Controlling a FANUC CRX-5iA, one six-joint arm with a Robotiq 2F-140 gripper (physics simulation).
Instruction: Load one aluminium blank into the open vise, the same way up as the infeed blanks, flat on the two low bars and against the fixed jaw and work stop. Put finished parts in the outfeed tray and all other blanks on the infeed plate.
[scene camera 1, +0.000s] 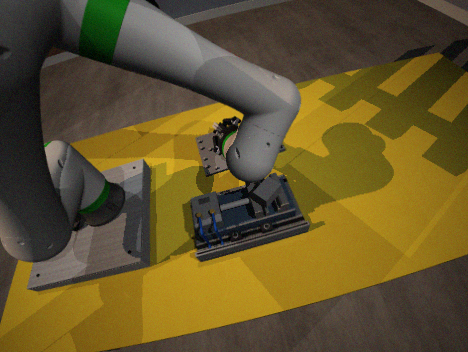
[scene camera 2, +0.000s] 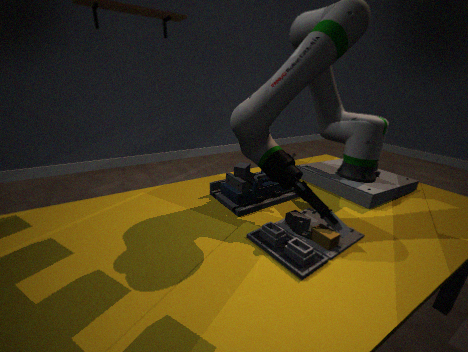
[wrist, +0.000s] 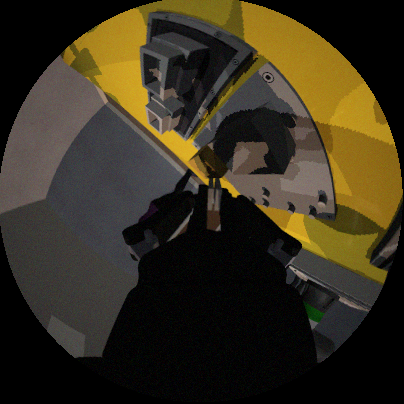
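Note:
My gripper (scene camera 2: 334, 223) (wrist: 213, 184) is shut and empty, tilted low over the infeed plate (scene camera 1: 208, 161) (scene camera 2: 353, 236) (wrist: 311, 155), close to a yellow-brown block (scene camera 2: 325, 238) (wrist: 211, 161). A dark grey blank (scene camera 2: 298, 222) (wrist: 251, 157) is on the plate beside it; shadow hides its exact pose. The outfeed tray (scene camera 2: 274, 256) (wrist: 218, 34) bears two hollow grey parts. The vise (scene camera 1: 206, 207) (scene camera 2: 237, 186) has a slanted grey block (scene camera 1: 268, 193) (scene camera 2: 243, 171) sticking up at its jaws; it looks like a tipped blank. The arm hides part of the infeed plate in scene camera 1.
The robot's base plate (scene camera 1: 95, 245) (scene camera 2: 372, 192) is beside the vise on the yellow table (scene camera 1: 225, 295) (scene camera 2: 210, 300). Blue hoses (scene camera 1: 202, 232) run down the vise's near side. The arm's forearm and wrist hang above the vise and the plate. Broad shadows cross the table.

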